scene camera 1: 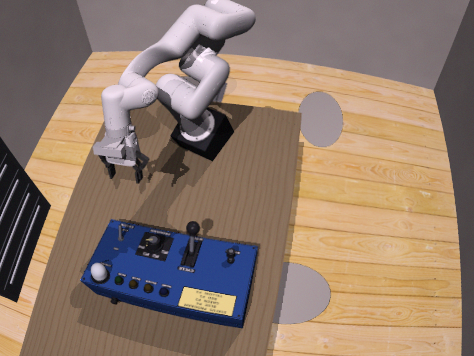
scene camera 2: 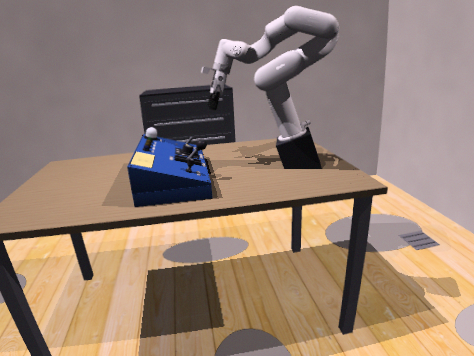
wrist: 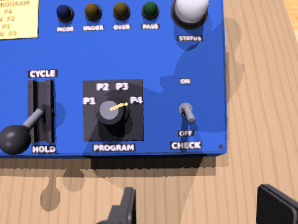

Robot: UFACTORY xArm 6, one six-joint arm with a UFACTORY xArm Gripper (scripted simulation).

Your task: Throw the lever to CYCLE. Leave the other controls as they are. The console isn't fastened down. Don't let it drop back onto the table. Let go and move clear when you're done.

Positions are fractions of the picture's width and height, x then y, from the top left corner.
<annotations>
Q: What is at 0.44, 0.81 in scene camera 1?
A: A blue console.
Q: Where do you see a blue console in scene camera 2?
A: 0.33, 0.50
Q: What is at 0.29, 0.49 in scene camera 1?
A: My gripper.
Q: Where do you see a blue console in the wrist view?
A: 0.53, 0.28
</annotations>
